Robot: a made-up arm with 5 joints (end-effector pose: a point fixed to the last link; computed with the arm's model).
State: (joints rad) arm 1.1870 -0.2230 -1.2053 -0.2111 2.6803
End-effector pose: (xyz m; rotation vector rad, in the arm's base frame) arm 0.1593 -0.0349 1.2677 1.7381 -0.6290 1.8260
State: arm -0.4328 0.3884 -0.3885 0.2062 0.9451
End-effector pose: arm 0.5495 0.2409 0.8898 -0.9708 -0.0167 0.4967
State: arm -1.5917 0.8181 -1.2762 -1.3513 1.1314
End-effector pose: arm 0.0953 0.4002 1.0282 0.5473 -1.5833 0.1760
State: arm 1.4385 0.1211 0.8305 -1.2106 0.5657
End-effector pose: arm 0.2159 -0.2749 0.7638 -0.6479 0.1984 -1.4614
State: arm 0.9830 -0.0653 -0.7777 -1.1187 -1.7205
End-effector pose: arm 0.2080 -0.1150 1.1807 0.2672 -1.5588 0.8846
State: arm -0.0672 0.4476 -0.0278 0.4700 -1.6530
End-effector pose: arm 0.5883 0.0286 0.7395 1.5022 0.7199 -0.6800
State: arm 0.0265 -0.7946 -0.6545 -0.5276 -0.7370
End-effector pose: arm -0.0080 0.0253 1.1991 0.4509 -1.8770 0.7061
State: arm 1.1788 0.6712 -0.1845 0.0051 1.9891
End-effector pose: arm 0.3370 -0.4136 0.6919 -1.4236 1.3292 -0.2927
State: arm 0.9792 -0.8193 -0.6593 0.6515 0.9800
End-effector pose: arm 0.1548 0.0557 1.2094 -1.2561 -0.2535 -1.2546
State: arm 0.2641 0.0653 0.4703 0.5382 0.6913
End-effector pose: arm 0.4747 -0.0410 0.7231 -0.4784 1.0951 0.1393
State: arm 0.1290 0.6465 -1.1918 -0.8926 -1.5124
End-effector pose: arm 0.4964 -0.0451 1.0853 1.1348 -1.1984 0.9736
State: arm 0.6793 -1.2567 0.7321 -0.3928 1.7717
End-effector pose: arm 0.2406 -0.0383 0.9992 -1.8747 -0.0822 -1.2828
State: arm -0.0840 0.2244 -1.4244 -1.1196 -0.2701
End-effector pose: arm 0.2396 0.0424 1.1830 0.2333 -2.3013 0.3560
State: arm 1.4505 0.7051 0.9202 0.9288 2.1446
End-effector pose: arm 0.1650 -0.0637 0.5679 0.2569 1.1555 1.2152
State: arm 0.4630 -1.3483 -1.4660 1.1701 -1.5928
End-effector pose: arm -0.2742 0.2051 0.9723 0.8314 -1.4252 0.9351
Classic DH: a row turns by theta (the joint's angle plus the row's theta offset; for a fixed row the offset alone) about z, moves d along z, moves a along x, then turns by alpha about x. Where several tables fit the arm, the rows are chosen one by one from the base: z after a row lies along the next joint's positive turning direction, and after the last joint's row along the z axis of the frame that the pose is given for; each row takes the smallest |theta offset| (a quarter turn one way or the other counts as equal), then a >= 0, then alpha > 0; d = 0 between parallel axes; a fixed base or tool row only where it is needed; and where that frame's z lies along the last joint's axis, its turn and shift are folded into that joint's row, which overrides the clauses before.
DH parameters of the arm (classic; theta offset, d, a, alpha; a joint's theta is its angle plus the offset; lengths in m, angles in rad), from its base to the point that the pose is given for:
base (fixed): 0.0713 0 0.1404 3.1416
joint 1: 0.0713 -0.72 0.02 1.5708
joint 2: -1.4289 0 0.2121 0
joint 3: 1.4689 0 0.2502 0
joint 4: 1.5308 0.01 -0.02 -1.5708
joint 5: 1.5706 -0.09 -0.02 -1.5701
tool (fixed): 1.5712 0.02 0 0

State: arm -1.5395 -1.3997 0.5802 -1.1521 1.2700
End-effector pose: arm 0.1036 -0.0341 1.0414 0.5239 -1.6051 -0.1031
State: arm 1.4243 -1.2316 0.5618 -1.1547 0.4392
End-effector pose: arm 0.1738 0.0322 1.0452 -1.5765 -1.2945 -1.3548
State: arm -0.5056 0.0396 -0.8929 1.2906 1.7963
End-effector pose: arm 0.3992 0.1820 1.0687 -1.8323 -0.1425 0.7510
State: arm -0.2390 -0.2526 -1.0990 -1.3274 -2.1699
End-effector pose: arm 0.1140 -0.0147 1.1902 0.8015 -1.3389 2.7190
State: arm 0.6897 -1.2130 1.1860 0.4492 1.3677
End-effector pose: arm 0.2910 -0.0709 0.7856 -1.1467 0.7876 -0.2861
